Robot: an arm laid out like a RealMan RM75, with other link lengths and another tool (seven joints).
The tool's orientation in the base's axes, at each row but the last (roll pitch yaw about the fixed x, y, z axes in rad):
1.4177, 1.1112, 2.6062
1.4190, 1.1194, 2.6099
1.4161, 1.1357, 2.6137
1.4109, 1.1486, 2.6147
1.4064, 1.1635, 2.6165
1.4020, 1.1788, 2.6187
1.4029, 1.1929, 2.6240
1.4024, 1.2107, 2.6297
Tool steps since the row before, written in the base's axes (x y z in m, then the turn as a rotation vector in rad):
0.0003, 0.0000, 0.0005, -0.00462, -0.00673, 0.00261
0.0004, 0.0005, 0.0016, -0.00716, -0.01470, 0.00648
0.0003, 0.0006, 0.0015, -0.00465, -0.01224, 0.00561
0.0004, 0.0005, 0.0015, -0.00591, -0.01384, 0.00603
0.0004, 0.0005, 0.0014, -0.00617, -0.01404, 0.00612
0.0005, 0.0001, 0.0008, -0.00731, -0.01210, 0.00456
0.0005, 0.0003, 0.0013, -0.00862, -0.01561, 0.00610
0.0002, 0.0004, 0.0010, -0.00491, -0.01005, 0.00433
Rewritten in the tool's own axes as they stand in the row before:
-0.0006, 0.0000, 0.0001, -0.00210, 0.00286, -0.00780
-0.0015, 0.0005, 0.0007, -0.00639, 0.00412, -0.01586
-0.0013, 0.0006, 0.0008, -0.00599, 0.00240, -0.01270
-0.0014, 0.0004, 0.0007, -0.00626, 0.00315, -0.01462
-0.0013, 0.0004, 0.0007, -0.00629, 0.00335, -0.01489
-0.0009, -0.0001, 0.0003, -0.00410, 0.00436, -0.01360
-0.0013, 0.0001, 0.0005, -0.00576, 0.00499, -0.01724
-0.0009, 0.0003, 0.0005, -0.00428, 0.00278, -0.01085

